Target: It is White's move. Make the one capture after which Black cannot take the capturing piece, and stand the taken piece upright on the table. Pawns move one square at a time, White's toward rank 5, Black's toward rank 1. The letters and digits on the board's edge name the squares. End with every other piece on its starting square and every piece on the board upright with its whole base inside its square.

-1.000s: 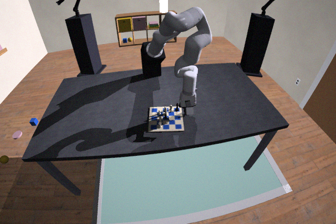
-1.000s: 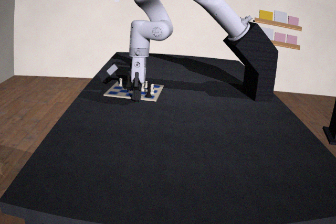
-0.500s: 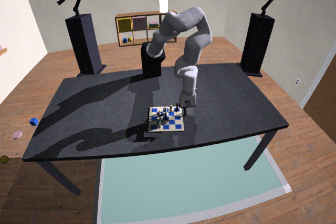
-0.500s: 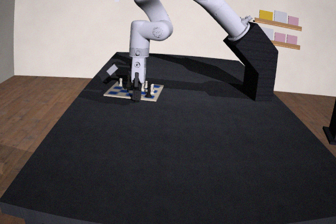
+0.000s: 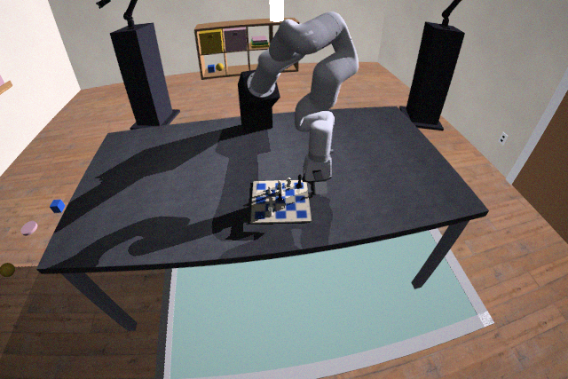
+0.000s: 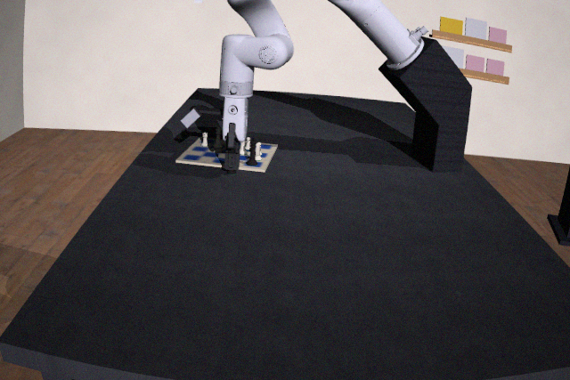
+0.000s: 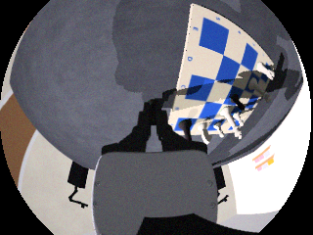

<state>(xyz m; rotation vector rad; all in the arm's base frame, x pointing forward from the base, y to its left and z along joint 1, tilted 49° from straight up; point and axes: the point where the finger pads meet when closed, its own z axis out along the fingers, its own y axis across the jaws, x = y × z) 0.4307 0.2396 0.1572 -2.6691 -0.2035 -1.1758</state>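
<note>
My gripper is now 130 mm to the left of the white piece, 30 mm short of it and 10 mm below it. Round my hand: blue-and-cream chessboard 130 mm to the right, 60 mm ahead, 30 mm below.
</note>
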